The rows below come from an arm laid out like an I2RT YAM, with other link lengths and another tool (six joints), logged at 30 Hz.
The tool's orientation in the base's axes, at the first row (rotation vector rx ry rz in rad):
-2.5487 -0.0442 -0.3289
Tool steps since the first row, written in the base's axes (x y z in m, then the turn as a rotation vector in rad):
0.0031 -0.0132 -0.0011 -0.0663 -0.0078 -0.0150
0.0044 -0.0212 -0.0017 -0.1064 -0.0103 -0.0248
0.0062 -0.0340 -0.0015 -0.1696 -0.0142 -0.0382
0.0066 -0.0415 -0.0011 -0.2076 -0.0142 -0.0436
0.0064 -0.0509 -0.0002 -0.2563 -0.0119 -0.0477
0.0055 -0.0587 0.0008 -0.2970 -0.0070 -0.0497
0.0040 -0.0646 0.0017 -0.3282 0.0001 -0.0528
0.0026 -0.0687 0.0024 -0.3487 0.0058 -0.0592
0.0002 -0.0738 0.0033 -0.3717 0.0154 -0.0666
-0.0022 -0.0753 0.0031 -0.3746 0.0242 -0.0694
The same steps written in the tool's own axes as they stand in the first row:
0.0032 0.0120 -0.0055 -0.0676 0.0079 -0.0069
0.0047 0.0192 -0.0091 -0.1088 0.0112 -0.0093
0.0069 0.0300 -0.0158 -0.1731 0.0152 -0.0147
0.0077 0.0361 -0.0201 -0.2113 0.0143 -0.0189
0.0081 0.0435 -0.0259 -0.2596 0.0096 -0.0252
0.0077 0.0495 -0.0311 -0.2997 0.0025 -0.0301
0.0067 0.0538 -0.0354 -0.3310 -0.0050 -0.0308
0.0057 0.0567 -0.0385 -0.3526 -0.0084 -0.0271
0.0038 0.0603 -0.0425 -0.3771 -0.0149 -0.0211
0.0015 0.0614 -0.0437 -0.3809 -0.0211 -0.0147

